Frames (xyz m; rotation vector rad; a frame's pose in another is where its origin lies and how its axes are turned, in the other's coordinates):
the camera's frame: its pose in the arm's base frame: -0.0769 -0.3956 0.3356 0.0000 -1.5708 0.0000
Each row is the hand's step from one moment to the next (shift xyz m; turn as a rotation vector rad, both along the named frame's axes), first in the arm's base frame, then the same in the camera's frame.
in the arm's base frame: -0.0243 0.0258 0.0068 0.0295 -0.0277 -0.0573
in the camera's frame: 0.0068 0.0258 0.0243 -0.0573 -0.0277 -0.0295
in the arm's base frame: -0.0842 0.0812 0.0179 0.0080 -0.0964 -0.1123
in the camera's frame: 0.0179 0.0812 0.0842 -0.1123 -0.0964 -0.0080
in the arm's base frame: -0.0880 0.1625 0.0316 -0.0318 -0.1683 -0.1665
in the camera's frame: 0.0316 0.1625 0.0880 -0.1665 -0.1683 0.0318
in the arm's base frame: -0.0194 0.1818 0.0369 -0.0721 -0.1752 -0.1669
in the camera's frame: 0.0369 0.1818 0.0194 -0.1669 -0.1752 0.0721
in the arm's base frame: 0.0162 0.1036 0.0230 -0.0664 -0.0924 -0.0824
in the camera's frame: 0.0230 0.1036 -0.0162 -0.0824 -0.0924 0.0664
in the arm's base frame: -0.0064 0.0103 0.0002 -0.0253 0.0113 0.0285
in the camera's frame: 0.0002 0.0103 0.0064 0.0285 0.0113 0.0253
